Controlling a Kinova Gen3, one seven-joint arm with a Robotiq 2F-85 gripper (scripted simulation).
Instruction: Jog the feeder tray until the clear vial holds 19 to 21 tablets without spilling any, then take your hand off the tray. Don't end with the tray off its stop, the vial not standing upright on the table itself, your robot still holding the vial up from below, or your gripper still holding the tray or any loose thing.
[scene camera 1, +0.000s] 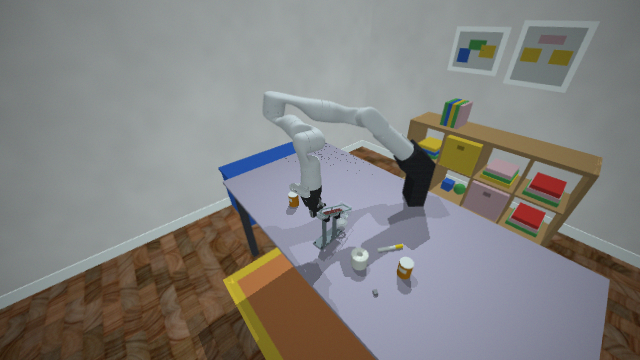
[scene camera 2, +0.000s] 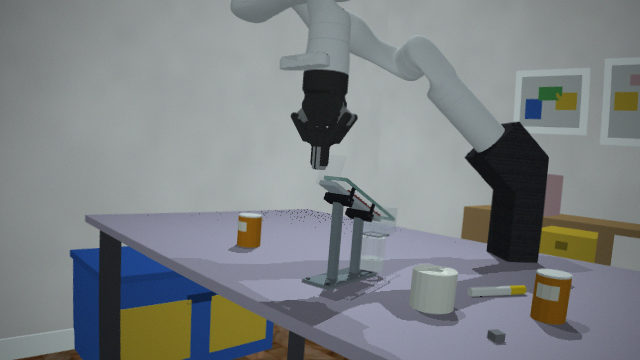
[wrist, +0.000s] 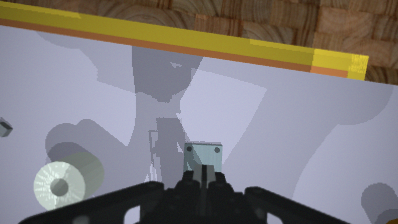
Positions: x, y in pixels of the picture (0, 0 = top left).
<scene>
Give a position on a white roll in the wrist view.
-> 84, 173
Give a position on a white roll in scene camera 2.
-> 433, 291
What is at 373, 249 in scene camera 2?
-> A clear vial.
</scene>
